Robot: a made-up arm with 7 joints. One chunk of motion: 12 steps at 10 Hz.
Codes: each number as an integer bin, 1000 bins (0 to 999) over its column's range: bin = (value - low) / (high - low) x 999, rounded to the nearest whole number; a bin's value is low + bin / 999 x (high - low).
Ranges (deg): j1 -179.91..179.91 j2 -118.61..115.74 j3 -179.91..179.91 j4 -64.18..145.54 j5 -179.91..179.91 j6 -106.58..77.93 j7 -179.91..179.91
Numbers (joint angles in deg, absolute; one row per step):
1: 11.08 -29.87 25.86 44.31 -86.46 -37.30 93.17
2: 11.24 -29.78 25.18 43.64 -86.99 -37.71 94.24
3: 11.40 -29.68 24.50 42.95 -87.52 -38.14 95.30
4: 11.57 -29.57 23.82 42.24 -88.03 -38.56 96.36
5: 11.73 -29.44 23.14 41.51 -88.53 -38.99 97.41
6: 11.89 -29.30 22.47 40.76 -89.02 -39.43 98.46
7: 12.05 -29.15 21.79 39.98 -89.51 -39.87 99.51
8: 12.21 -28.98 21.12 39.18 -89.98 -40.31 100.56
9: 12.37 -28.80 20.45 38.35 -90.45 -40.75 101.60
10: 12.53 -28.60 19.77 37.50 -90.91 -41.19 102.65
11: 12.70 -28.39 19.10 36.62 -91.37 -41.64 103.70
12: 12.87 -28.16 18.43 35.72 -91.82 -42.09 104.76
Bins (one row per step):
1: 530 378 571 517 259 375 758
2: 531 379 569 514 258 373 761
3: 531 379 568 510 257 371 764
4: 532 380 566 507 255 368 767
5: 532 380 564 503 254 366 770
6: 533 381 562 500 252 364 773
7: 533 381 560 496 251 361 776
8: 533 382 558 492 250 359 779
9: 534 383 556 488 248 356 782
10: 534 384 554 484 247 354 784
11: 535 385 553 480 246 352 787
12: 535 386 551 476 245 349 790

